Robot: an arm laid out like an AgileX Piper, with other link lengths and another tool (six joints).
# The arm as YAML. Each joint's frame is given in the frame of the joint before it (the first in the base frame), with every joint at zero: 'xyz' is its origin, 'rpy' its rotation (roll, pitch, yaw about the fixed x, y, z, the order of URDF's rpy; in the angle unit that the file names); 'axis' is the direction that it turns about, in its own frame. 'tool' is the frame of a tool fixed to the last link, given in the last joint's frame.
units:
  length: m
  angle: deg
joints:
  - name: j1
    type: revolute
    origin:
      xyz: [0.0, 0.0, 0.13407]
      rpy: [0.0, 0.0, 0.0]
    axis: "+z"
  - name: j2
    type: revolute
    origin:
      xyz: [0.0, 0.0, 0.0]
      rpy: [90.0, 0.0, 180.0]
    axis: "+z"
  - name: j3
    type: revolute
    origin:
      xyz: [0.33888, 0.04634, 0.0]
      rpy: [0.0, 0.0, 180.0]
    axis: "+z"
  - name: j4
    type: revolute
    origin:
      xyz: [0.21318, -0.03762, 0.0]
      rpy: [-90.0, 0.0, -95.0]
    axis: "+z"
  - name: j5
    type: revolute
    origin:
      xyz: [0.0, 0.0, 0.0]
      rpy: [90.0, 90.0, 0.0]
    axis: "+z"
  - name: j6
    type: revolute
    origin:
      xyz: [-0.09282, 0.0, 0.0]
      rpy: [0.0, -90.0, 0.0]
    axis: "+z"
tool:
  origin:
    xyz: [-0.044, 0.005, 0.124]
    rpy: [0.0, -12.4, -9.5]
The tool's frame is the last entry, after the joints.
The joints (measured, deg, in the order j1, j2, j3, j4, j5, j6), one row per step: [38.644 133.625 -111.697 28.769 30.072 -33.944]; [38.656 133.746 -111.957 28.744 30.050 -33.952]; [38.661 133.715 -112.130 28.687 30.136 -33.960]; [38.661 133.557 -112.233 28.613 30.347 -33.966]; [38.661 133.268 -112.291 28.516 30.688 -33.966]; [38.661 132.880 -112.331 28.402 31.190 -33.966]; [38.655 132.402 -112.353 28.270 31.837 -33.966]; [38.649 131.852 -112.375 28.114 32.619 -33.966]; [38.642 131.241 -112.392 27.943 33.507 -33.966]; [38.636 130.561 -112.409 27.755 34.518 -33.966]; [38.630 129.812 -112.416 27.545 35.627 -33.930]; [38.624 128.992 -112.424 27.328 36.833 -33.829]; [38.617 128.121 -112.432 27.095 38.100 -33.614]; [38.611 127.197 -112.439 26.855 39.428 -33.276]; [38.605 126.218 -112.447 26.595 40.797 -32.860]
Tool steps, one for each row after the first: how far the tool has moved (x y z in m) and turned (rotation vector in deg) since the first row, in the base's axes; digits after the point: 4 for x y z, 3 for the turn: [0.0007 0.0006 0.0004 0.075 -0.145 0.014]; [0.0009 0.0010 0.0017 0.118 -0.278 0.081]; [0.0006 0.0010 0.0036 0.131 -0.367 0.203]; [-0.0002 0.0009 0.0064 0.123 -0.434 0.387]; [-0.0016 0.0006 0.0097 0.081 -0.451 0.648]; [-0.0035 0.0001 0.0135 0.003 -0.425 0.973]; [-0.0057 -0.0005 0.0178 -0.113 -0.368 1.365]; [-0.0084 -0.0012 0.0225 -0.257 -0.284 1.805]; [-0.0114 -0.0021 0.0275 -0.434 -0.174 2.302]; [-0.0148 -0.0032 0.0330 -0.629 -0.029 2.821]; [-0.0186 -0.0045 0.0389 -0.815 0.166 3.336]; [-0.0227 -0.0060 0.0451 -0.978 0.425 3.797]; [-0.0272 -0.0079 0.0516 -1.111 0.759 4.197]; [-0.0318 -0.0100 0.0584 -1.230 1.113 4.555]
